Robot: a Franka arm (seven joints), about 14 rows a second.
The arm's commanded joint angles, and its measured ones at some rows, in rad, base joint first. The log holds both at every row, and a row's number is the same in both.
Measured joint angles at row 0:
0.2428, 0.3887, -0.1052, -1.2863, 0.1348, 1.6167, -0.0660
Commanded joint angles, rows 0 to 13:
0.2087, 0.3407, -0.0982, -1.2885, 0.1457, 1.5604, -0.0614
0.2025, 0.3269, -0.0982, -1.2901, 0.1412, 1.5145, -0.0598
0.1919, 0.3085, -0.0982, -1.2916, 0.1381, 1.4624, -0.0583
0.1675, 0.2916, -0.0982, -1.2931, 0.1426, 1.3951, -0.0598
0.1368, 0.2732, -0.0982, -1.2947, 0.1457, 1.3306, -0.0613
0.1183, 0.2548, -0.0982, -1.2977, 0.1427, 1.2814, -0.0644
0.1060, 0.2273, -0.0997, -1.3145, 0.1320, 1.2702, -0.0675
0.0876, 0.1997, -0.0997, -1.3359, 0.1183, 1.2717, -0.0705
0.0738, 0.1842, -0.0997, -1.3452, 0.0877, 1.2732, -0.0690
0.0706, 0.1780, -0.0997, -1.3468, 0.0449, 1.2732, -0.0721
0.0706, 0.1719, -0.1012, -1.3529, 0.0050, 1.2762, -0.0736
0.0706, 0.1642, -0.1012, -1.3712, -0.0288, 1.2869, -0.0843
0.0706, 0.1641, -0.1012, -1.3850, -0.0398, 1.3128, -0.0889
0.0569, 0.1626, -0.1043, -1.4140, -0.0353, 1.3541, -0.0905
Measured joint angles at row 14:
0.0737, 0.1934, -0.1125, -1.3379, -0.0053, 1.2945, -0.0769
